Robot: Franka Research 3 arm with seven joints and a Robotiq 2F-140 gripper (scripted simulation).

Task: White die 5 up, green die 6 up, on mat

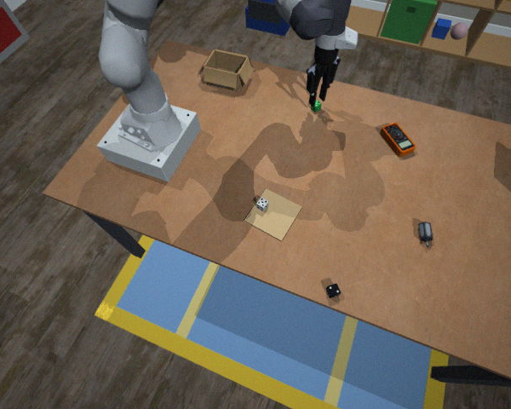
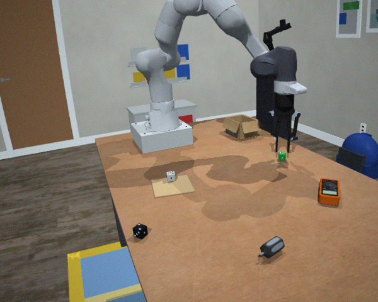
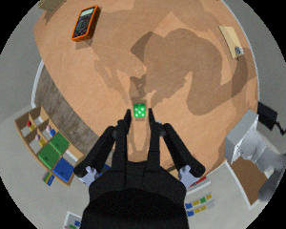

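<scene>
The green die is 60 mm below my hand. From my hand the other things lie so: orange multimeter: 320 mm ahead, 70 mm to the right, 50 mm below; then cardboard box: 390 mm behind, 50 mm to the left, 30 mm below; then white die: 60 mm behind, 480 mm to the right, 50 mm below.
</scene>
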